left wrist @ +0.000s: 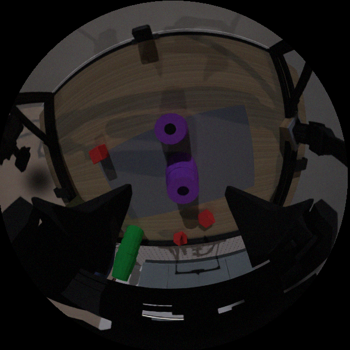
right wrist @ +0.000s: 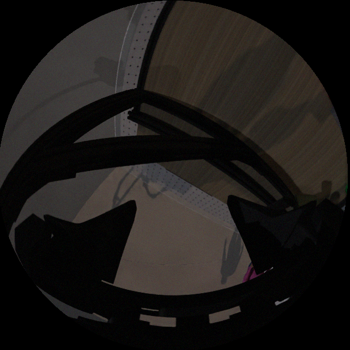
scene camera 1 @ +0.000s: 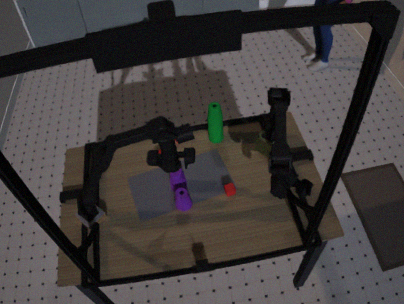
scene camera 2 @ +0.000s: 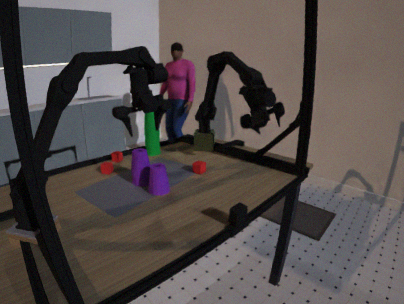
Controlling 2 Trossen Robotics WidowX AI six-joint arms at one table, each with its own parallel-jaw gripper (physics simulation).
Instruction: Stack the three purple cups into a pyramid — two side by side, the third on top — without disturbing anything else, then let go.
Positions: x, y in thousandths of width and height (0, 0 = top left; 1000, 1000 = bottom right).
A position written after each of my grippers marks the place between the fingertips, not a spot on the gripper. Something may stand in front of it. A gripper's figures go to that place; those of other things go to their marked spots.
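Grey mat (left wrist: 627, 401), 0.30 m from the lens. Purple cup (left wrist: 519, 487), 0.19 m from the lens. Another purple cup (left wrist: 513, 350), 0.19 m from the lens. My left gripper (left wrist: 516, 544), 0.10 m from the lens.
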